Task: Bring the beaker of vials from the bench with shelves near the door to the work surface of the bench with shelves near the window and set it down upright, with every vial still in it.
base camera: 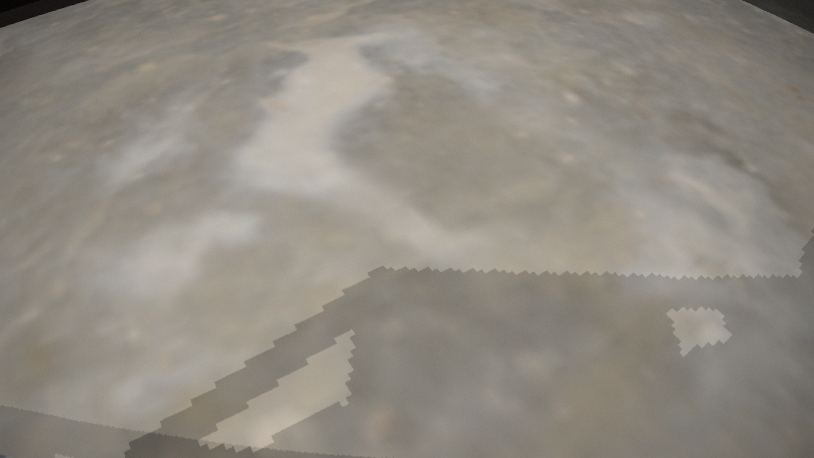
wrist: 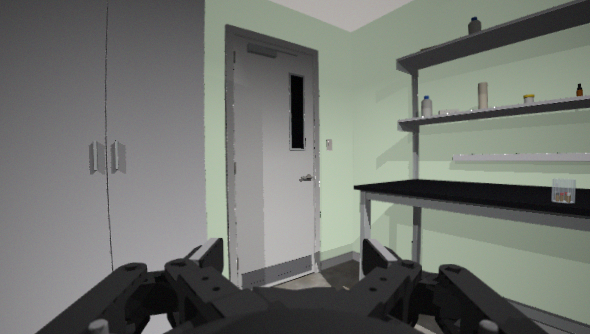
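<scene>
A clear beaker [wrist: 563, 191] with several small vials inside stands upright on the black work surface of the bench with shelves [wrist: 475, 191] beside the door [wrist: 272, 175], at the right of the wrist view. The vials show orange-brown with red and white tops; their exact number is too small to tell. My gripper [wrist: 293, 254] is open, with no thing between its fingers. It is well short of the beaker, which lies off to the right of it. The bench near the window does not show in either view.
A tall grey cabinet [wrist: 155, 100] stands at the left of the wrist view. Above the bench, the lower shelf [wrist: 470, 116] holds bottles and jars, and the upper shelf [wrist: 500, 39] holds a dark bottle [wrist: 474, 26]. The base camera shows mottled floor [base camera: 455, 170] with shadows across it.
</scene>
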